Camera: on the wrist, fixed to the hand. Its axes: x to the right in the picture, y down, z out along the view.
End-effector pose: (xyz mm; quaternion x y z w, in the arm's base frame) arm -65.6 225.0 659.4 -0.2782 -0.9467 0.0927 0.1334
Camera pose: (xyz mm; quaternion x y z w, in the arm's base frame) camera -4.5 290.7 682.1 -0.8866 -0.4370 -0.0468 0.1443
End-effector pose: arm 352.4 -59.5 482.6 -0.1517 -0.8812 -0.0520 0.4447
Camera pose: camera 418.0 3.3 500.2 -0.7810 -0.4035 0.1055 0.4648
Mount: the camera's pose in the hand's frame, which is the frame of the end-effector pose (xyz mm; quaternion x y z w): -8.7 79.4 -46.7 -0.1629 0.1735 0.6981 0.6753
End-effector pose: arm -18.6 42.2 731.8 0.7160 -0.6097 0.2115 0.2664
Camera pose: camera -97.3 69.6 772.0 -0.0222 -0.8998 0.3537 0.2547
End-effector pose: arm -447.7 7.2 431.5 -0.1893 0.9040 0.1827 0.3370
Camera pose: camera -503.8 56.1 486.5 -0.4167 -0.7713 -0.4731 0.0876
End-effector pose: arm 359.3 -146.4 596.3 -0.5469 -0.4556 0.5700 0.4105
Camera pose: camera 408.9 -171.2 522.2 0.8531 -0.0525 -0.5024 0.1307
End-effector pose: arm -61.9 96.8 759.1 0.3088 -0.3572 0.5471 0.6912
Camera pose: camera -133.5 147.1 728.8 -0.2483 -0.4260 0.8474 0.1971
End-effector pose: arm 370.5 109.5 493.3 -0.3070 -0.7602 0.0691 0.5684
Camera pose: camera 445.1 157.0 466.2 -0.8426 -0.2117 0.2664 0.4175
